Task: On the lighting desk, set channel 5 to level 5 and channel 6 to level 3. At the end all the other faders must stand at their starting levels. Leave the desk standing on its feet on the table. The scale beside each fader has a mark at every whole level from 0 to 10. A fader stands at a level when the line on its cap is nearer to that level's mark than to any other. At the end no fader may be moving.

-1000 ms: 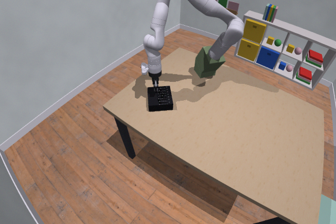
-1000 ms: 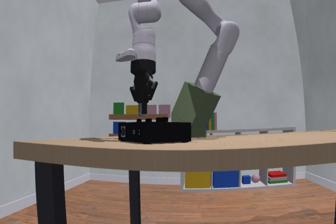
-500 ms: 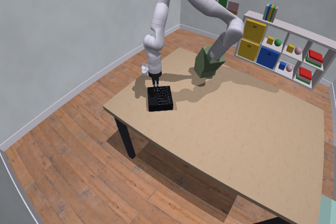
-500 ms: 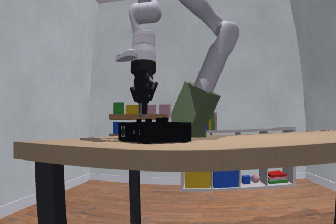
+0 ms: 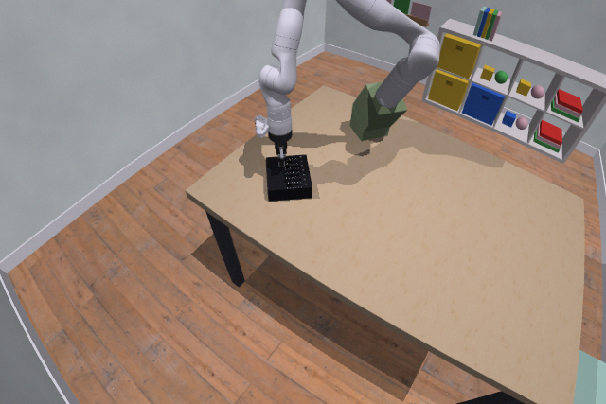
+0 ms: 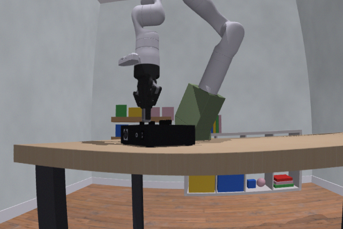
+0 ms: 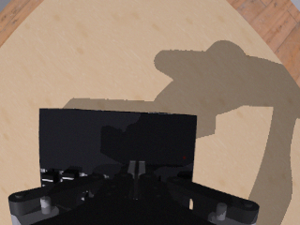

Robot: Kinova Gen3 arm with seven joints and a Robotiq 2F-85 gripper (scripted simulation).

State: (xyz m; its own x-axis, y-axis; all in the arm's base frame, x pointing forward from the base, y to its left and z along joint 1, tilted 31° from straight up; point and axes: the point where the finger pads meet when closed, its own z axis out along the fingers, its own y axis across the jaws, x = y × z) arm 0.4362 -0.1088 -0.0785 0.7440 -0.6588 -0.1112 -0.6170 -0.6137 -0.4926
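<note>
Right now my hand is 20 mm past the channel 5 fader, 10 mm to the right of it and 20 mm above it. Round my hand: channel 6 fader: 40 mm behind, 20 mm below.
</note>
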